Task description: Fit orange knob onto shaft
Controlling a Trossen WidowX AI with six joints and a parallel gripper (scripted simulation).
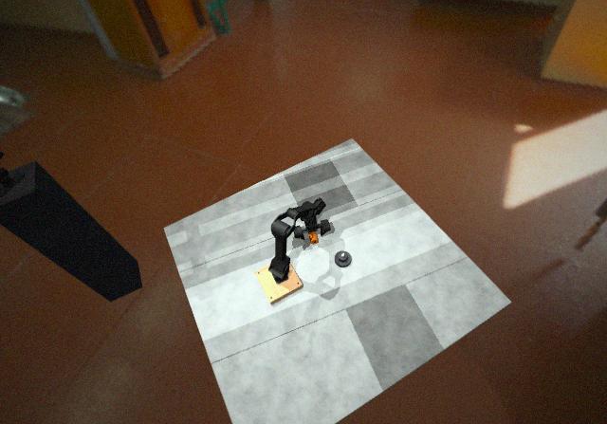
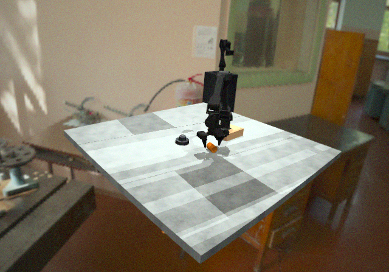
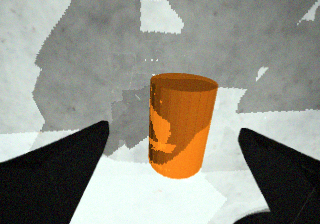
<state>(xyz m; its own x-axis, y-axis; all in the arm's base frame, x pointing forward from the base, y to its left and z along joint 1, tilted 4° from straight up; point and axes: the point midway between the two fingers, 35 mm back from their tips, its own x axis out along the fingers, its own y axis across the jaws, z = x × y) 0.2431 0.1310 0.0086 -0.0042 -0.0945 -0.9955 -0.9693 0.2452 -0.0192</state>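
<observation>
Right now my gripper tip is 1 cm short of the orange knob and 2 cm to the right of it. From my gripper tip the other things lie so: dark round pedestal 8 cm ahead, 18 cm to the right, 1 cm above.
</observation>
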